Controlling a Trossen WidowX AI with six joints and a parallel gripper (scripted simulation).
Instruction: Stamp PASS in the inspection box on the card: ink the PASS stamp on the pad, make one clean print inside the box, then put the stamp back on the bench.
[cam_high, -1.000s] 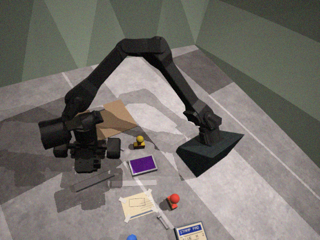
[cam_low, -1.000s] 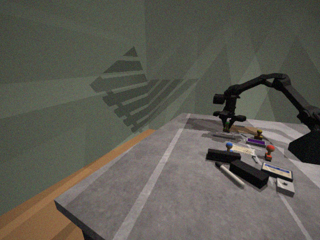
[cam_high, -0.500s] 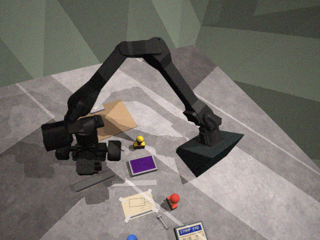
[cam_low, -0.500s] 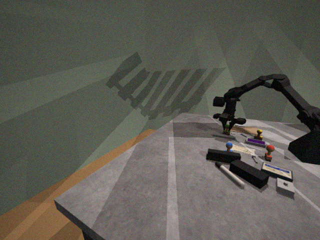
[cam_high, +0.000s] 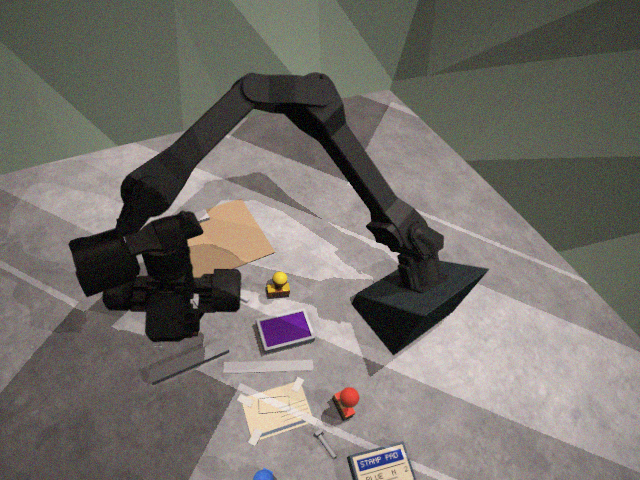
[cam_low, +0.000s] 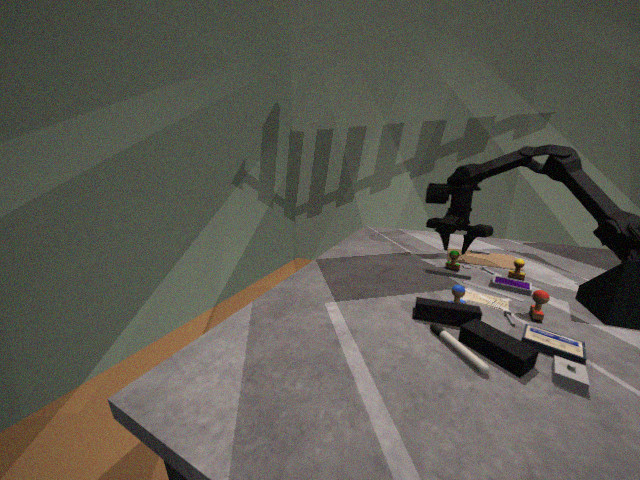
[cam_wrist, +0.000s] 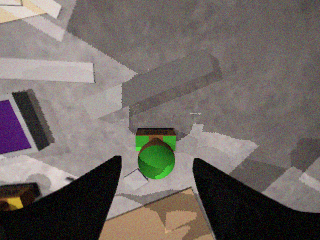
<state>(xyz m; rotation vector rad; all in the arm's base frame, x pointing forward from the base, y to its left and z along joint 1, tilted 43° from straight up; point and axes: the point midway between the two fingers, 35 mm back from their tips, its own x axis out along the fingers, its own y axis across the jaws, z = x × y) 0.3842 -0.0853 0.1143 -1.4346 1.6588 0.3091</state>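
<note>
My gripper tip is now 4 cm above the green stamp. From my gripper tip the other things lie so: thin dark rod 1 cm ahead, 5 cm to the left, 6 cm below; yellow stamp 18 cm behind, 4 cm below; purple ink pad 15 cm behind, 8 cm to the left, 6 cm below.
</note>
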